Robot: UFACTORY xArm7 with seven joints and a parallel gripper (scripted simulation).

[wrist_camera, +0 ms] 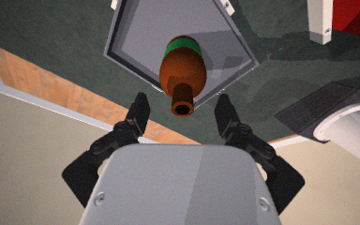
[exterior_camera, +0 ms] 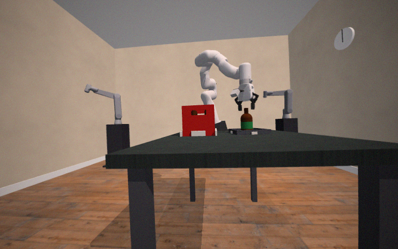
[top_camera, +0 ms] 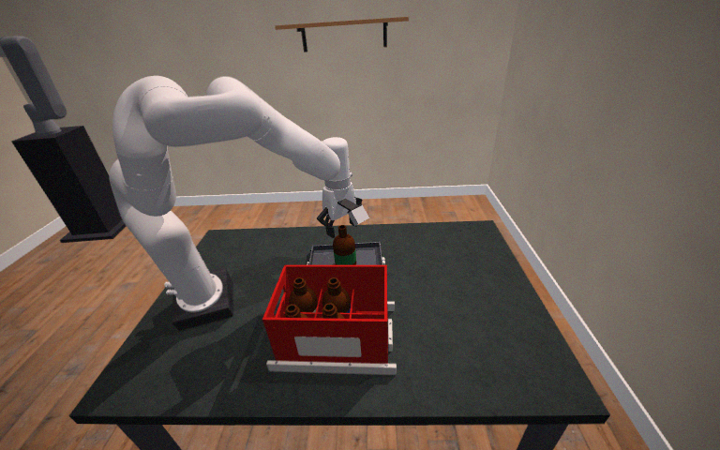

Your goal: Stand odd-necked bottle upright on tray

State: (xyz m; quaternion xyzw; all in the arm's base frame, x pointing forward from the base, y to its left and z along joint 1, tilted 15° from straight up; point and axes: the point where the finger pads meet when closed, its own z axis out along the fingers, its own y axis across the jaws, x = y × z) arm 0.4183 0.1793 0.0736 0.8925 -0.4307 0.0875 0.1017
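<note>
My gripper is now 140 mm above the tray. The rest, counted from my hand: crate 300 mm to the right, 70 mm below, 30 mm behind.
</note>
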